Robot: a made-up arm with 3 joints. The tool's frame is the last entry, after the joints.
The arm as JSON. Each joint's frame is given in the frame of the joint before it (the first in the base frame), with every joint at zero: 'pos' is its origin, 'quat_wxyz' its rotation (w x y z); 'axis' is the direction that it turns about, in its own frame. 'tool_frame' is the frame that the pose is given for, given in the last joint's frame.
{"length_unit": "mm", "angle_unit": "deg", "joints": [
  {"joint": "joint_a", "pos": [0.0, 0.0, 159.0], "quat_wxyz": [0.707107, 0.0, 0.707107, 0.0], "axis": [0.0, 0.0, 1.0]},
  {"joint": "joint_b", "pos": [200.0, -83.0, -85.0], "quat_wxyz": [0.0, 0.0, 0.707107, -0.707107], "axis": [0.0, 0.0, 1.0]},
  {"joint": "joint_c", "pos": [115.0, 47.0, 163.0], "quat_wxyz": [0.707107, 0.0, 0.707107, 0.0], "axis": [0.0, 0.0, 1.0]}
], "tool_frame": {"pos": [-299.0, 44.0, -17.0], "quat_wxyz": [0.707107, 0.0, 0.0, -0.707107]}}
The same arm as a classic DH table. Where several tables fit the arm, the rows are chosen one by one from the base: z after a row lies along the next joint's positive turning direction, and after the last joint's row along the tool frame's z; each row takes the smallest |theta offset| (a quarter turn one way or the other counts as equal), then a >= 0, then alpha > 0; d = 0 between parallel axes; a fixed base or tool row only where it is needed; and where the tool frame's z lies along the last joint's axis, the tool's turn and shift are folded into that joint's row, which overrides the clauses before.
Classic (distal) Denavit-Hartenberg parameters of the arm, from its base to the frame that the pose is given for. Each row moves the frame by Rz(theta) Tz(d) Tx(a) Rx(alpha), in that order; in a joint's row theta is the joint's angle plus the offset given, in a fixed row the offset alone. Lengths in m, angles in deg.
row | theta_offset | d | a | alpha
base (fixed) | 90 | 0.159 | 0 | 90
joint_a | -90 | -0.085 | 0.2 | 90
joint_b | -90 | 0.246 | 0.047 | 90
joint_c | 81.63 | 0 | 0.3022 | 0
tool (fixed) | 98.37 | 0.098 | 0 | 0

